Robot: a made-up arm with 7 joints. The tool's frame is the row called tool. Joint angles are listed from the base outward. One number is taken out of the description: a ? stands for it. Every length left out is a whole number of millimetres.
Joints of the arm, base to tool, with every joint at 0 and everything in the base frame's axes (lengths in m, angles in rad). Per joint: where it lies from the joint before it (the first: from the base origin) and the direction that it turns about. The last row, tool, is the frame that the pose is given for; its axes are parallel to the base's.
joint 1: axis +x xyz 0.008 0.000 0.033
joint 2: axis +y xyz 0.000 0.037 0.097
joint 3: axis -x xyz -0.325 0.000 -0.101
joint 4: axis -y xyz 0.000 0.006 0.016
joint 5: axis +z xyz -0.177 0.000 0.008
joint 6: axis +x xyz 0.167 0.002 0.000
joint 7: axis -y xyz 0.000 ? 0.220
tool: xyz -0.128 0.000 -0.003
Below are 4 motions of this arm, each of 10 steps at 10 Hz.
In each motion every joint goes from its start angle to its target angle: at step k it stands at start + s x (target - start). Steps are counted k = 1, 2, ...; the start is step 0. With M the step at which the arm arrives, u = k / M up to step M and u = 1 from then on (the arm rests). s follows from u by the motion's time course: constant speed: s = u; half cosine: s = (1 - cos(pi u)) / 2; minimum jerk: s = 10 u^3 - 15 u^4 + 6 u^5.
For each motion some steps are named. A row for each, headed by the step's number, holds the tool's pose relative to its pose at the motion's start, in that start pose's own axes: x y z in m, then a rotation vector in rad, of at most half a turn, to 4 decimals.
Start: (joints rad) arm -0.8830 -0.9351 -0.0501 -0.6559 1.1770 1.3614 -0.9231
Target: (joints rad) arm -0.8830 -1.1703 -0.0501 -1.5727 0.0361 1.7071 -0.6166
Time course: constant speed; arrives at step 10
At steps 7, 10:
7: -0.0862 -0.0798 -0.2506 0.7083 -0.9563 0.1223
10: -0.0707 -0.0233 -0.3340 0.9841 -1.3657 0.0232

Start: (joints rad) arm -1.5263 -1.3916 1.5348 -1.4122 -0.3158 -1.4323 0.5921
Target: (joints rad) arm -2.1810 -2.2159 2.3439 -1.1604 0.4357 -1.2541 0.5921
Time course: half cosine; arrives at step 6
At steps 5, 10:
5: 0.1353 -0.1609 0.2300 0.3893 0.0256 -0.9598
10: 0.1338 -0.1817 0.2402 0.4164 0.0147 -1.0116

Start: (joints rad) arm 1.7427 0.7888 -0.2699 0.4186 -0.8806 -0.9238 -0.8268
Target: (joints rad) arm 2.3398 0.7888 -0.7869 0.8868 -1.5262 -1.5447 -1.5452
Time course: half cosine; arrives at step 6
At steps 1, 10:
1: 0.0279 -0.0093 0.0184 0.0085 0.1076 0.0180
10: 0.5313 0.1300 0.0812 -0.5164 1.7734 0.2258

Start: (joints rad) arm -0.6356 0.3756 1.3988 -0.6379 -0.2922 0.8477 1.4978
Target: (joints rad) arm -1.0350 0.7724 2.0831 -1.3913 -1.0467 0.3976 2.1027
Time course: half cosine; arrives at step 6
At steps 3, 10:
3: 0.1518 0.1248 0.0695 -0.5150 -0.5556 0.9371
10: 0.1632 0.3578 0.1061 -0.7807 -1.0939 2.0286

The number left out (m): -0.084
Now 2 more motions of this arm.
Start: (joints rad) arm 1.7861 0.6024 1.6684 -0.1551 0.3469 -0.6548 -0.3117
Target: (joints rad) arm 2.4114 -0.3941 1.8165 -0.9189 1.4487 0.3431 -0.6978
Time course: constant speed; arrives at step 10
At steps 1, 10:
1: 0.0301 -0.0144 0.0236 0.1548 0.0514 0.0843
10: 0.4549 -0.2091 -0.0767 1.6935 -0.1465 1.3868

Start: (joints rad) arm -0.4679 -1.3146 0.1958 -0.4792 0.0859 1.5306 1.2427
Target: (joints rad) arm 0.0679 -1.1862 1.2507 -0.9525 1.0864 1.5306 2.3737
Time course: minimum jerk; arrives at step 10
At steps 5, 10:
5: -0.1102 0.0268 -0.1088 -0.4688 -0.4684 0.0887
10: -0.1955 -0.0190 -0.1865 -0.9882 -0.9013 0.1302

